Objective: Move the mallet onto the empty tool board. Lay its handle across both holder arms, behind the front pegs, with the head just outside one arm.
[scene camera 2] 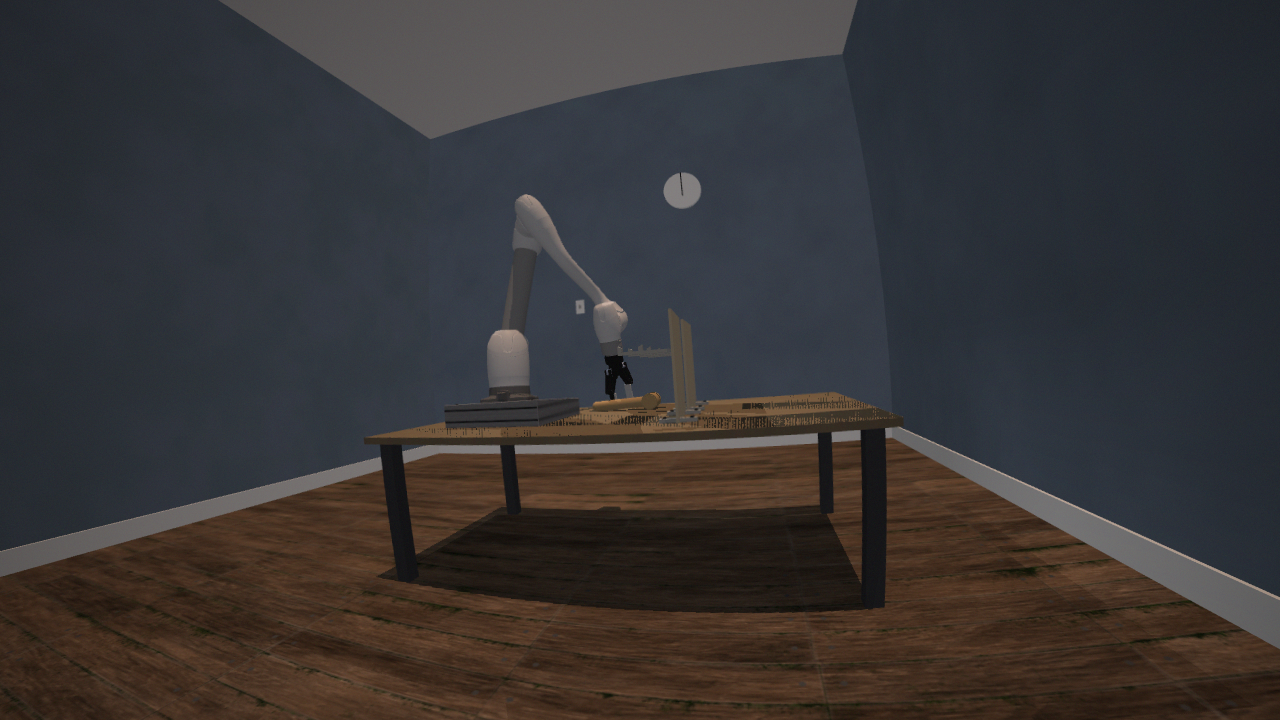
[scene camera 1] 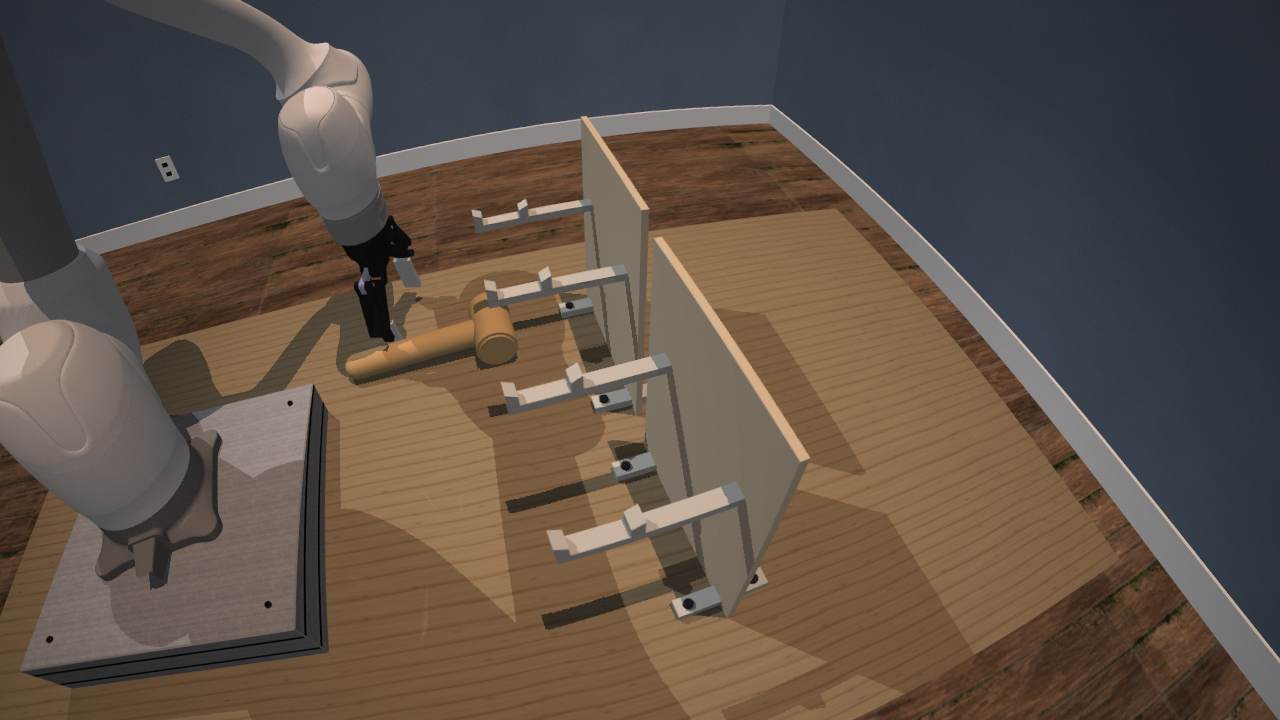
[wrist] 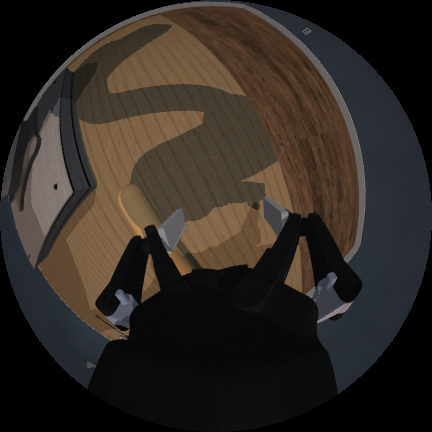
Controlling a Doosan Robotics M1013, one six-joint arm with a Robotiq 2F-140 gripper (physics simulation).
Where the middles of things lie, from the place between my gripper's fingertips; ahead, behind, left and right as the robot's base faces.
My gripper is now 100 mm to the left of the wooden mallet [scene camera 1: 491, 331], 20 mm below it and 20 mm short of it.
